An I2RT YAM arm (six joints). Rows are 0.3 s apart.
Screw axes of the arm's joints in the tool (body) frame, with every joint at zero. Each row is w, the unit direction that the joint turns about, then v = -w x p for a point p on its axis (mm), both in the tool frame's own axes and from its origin. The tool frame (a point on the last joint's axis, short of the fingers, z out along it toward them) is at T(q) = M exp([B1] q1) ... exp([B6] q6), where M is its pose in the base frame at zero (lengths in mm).
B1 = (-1, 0, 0, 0.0, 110.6, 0.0)
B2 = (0, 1, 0, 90.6, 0.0, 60.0)
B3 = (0, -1, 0, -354.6, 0.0, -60.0)
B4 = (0, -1, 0, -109.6, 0.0, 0.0)
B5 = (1, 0, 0, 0.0, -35.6, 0.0)
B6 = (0, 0, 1, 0.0, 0.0, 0.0)
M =
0 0 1 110.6
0 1 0 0.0
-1 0 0 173.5
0 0 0 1
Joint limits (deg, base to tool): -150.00..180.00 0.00..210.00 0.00..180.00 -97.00..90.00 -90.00..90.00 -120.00..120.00
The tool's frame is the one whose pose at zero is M.
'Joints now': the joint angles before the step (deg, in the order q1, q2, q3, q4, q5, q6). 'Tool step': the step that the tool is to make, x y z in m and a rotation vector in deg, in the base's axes. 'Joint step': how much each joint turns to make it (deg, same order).
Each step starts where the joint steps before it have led.
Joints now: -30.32 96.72 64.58 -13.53 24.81 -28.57
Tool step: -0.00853 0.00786 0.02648 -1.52 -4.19 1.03
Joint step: 0.30 -4.94 -0.42 -0.17 -1.07 0.08
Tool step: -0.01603 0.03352 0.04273 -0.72 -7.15 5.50
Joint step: 3.39 -9.77 -1.37 -2.11 -3.37 0.93
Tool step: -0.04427 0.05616 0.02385 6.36 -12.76 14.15
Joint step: 4.92 -16.93 -9.19 0.21 -13.60 4.78
